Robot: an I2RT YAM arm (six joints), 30 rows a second.
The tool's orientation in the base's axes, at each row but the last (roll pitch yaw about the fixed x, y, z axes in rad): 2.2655 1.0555 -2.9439; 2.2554 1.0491 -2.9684; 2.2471 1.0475 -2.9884; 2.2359 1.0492 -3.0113; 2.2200 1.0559 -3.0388; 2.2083 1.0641 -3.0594; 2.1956 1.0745 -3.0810; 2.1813 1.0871 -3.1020; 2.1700 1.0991 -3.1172; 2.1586 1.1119 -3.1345; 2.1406 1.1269 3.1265
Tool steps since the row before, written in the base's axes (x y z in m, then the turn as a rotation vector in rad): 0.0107 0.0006 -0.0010 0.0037 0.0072 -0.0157; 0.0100 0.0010 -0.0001 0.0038 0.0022 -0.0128; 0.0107 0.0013 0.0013 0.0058 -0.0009 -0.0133; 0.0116 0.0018 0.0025 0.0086 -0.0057 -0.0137; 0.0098 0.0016 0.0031 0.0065 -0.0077 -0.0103; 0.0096 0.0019 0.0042 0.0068 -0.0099 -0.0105; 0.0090 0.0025 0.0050 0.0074 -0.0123 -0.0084; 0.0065 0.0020 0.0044 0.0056 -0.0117 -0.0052; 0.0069 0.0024 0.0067 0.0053 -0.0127 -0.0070; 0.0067 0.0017 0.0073 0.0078 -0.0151 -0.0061; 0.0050 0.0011 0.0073 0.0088 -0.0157 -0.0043
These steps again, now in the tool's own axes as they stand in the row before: -0.0044 -0.0084 0.0051 0.0112 -0.0053 0.0126; -0.0049 -0.0072 0.0050 0.0090 -0.0068 0.0075; -0.0065 -0.0070 0.0052 0.0087 -0.0101 0.0058; -0.0080 -0.0069 0.0057 0.0080 -0.0149 0.0031; -0.0076 -0.0053 0.0048 0.0062 -0.0130 -0.0006; -0.0084 -0.0045 0.0047 0.0063 -0.0145 -0.0022; -0.0087 -0.0034 0.0049 0.0042 -0.0154 -0.0046; -0.0070 -0.0021 0.0036 0.0022 -0.0125 -0.0058; -0.0091 -0.0013 0.0036 0.0040 -0.0135 -0.0063; -0.0095 -0.0014 0.0029 0.0021 -0.0164 -0.0073; -0.0087 -0.0005 0.0017 0.0000 -0.0168 -0.0077
